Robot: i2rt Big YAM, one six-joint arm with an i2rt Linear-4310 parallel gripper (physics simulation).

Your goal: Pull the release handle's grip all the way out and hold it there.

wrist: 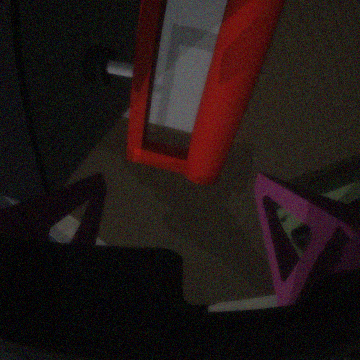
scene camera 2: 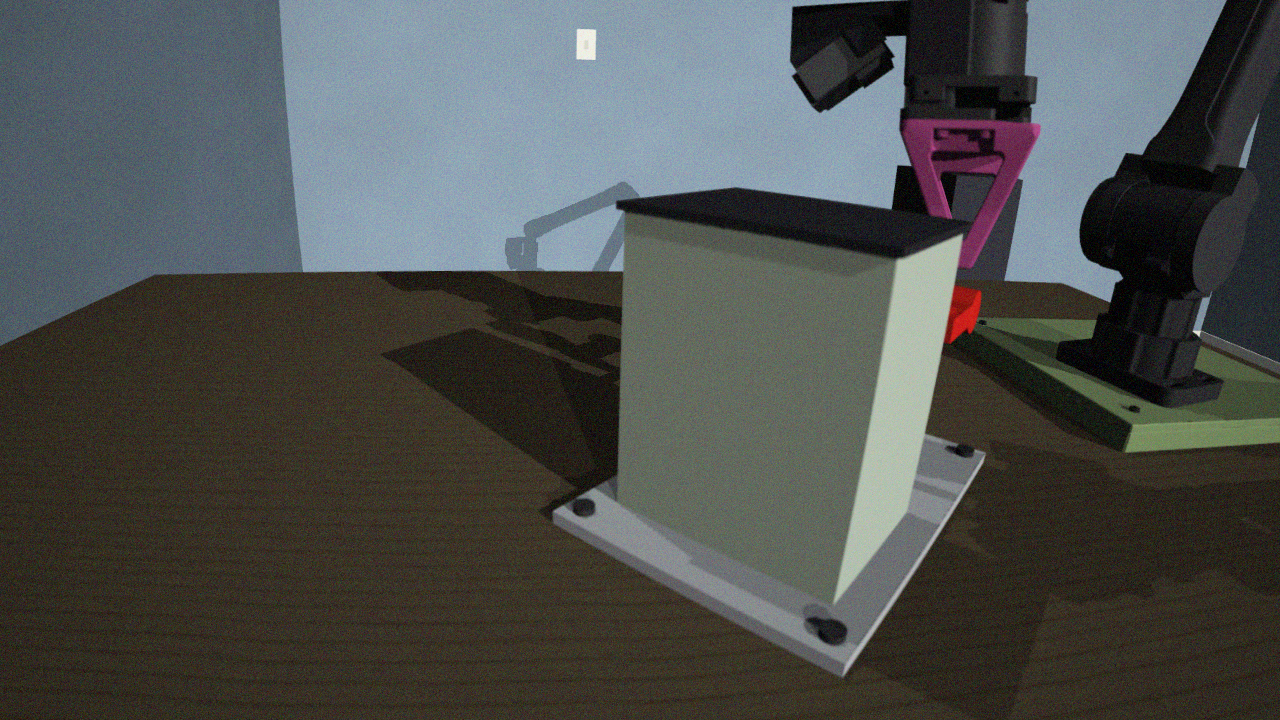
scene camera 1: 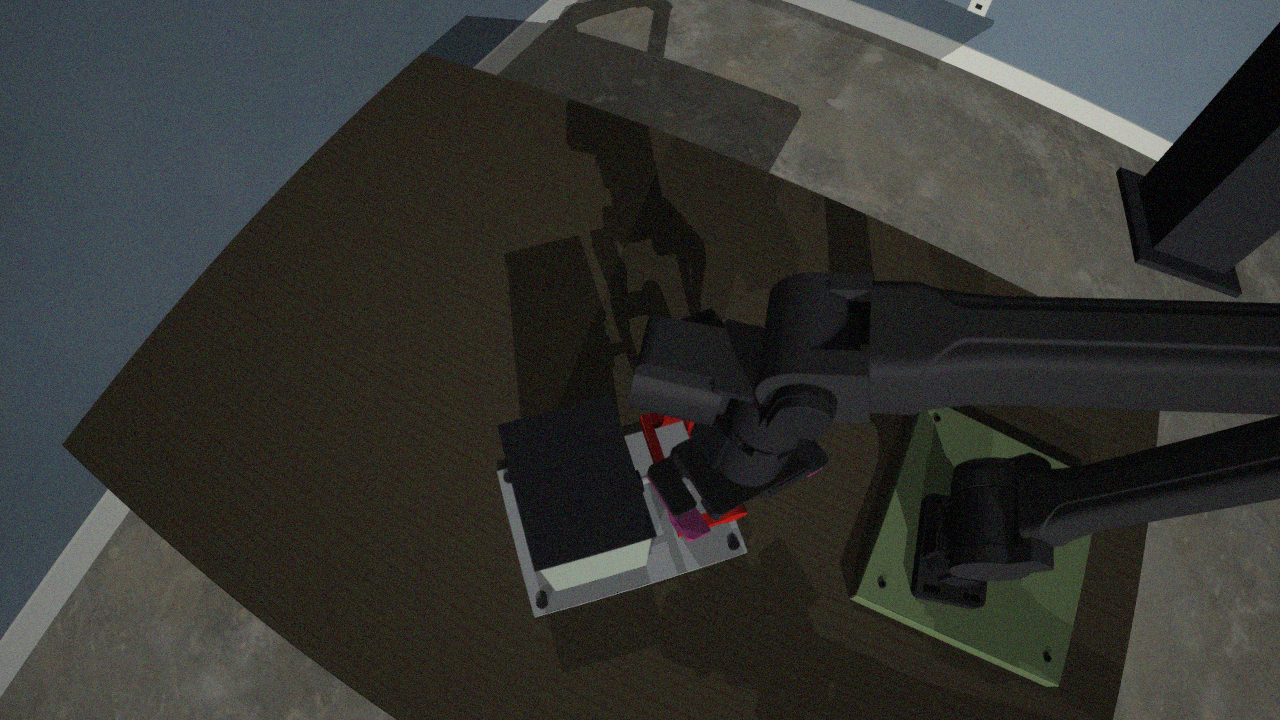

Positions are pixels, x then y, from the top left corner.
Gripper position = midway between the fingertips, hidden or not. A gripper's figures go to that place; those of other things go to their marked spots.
My gripper [wrist: 179,180]: 13 cm from the lens. A red release handle grip [wrist: 242,41]: 12 cm from the lens.
